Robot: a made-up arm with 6 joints.
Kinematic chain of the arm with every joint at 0, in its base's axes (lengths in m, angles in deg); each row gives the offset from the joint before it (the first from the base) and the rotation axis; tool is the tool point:
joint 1: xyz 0 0 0.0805 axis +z
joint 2: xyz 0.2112 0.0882 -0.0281 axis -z
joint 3: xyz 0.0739 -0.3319 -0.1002 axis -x
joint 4: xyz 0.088 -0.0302 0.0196 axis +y
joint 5: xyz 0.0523 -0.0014 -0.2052 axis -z
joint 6: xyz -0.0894 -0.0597 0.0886 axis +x
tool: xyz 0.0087 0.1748 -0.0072
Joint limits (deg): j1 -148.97..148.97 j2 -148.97..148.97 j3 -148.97..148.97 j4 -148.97..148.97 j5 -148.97..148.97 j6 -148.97..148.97
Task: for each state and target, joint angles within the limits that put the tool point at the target. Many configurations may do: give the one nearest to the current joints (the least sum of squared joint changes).
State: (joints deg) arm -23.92 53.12 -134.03 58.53 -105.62 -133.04
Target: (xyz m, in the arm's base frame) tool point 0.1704 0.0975 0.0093
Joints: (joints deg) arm 11.98 55.63 -120.22 69.30 -94.13 -127.97
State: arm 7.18 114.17 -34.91 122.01 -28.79 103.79
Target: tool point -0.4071 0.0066 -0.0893
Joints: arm 33.48 122.79 -10.21 118.88 -14.16 128.38
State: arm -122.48 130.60 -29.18 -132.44 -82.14 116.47
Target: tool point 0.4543 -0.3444 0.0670
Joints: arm -137.87 148.97 -31.15 -127.50 -81.14 147.37
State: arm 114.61 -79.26 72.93 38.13 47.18 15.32
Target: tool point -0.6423 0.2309 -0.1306
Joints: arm 132.42 -91.38 91.37 35.73 61.45 30.68
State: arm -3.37 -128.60 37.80 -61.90 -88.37 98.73
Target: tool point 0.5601 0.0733 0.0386
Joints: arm -43.11 -137.96 55.77 -60.71 -56.24 64.05
